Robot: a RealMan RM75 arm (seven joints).
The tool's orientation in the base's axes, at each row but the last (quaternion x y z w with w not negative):
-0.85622, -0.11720, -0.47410, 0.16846
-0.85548, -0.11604, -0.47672, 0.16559
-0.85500, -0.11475, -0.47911, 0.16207
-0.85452, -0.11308, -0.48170, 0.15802
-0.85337, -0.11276, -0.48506, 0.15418
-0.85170, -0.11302, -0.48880, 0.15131
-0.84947, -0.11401, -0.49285, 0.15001
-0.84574, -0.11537, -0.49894, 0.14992
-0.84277, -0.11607, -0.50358, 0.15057
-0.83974, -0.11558, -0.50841, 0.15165
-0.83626, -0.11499, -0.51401, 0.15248
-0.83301, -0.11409, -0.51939, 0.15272
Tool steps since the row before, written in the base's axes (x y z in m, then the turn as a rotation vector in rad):
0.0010, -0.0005, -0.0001, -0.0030, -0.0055, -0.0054
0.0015, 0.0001, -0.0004, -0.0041, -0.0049, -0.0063
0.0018, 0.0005, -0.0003, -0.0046, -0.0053, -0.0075
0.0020, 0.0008, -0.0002, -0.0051, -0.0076, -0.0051
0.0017, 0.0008, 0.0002, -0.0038, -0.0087, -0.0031
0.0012, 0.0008, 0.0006, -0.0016, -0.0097, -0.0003
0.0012, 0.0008, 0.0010, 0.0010, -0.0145, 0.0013
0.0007, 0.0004, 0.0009, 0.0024, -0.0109, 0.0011
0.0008, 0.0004, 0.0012, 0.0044, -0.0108, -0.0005
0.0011, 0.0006, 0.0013, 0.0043, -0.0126, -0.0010
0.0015, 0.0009, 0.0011, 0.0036, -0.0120, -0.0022
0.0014, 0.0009, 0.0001, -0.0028, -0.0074, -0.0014
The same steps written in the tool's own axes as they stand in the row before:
0.0004, 0.0008, 0.0006, -0.0064, 0.0049, -0.0018
0.0004, 0.0005, 0.0014, -0.0077, 0.0041, -0.0020
0.0007, 0.0002, 0.0017, -0.0090, 0.0045, -0.0020
0.0009, 0.0000, 0.0020, -0.0073, 0.0061, -0.0044
0.0011, -0.0002, 0.0015, -0.0050, 0.0072, -0.0048
0.0012, -0.0004, 0.0010, -0.0015, 0.0085, -0.0047
0.0015, -0.0005, 0.0008, 0.0010, 0.0136, -0.0051
0.0011, -0.0003, 0.0003, 0.0016, 0.0108, -0.0026
0.0015, -0.0003, 0.0003, 0.0011, 0.0116, -0.0002
0.0017, -0.0004, 0.0006, 0.0006, 0.0133, -0.0007
0.0017, -0.0005, 0.0011, -0.0008, 0.0127, -0.0006
0.0007, -0.0004, 0.0015, -0.0027, 0.0061, -0.0045

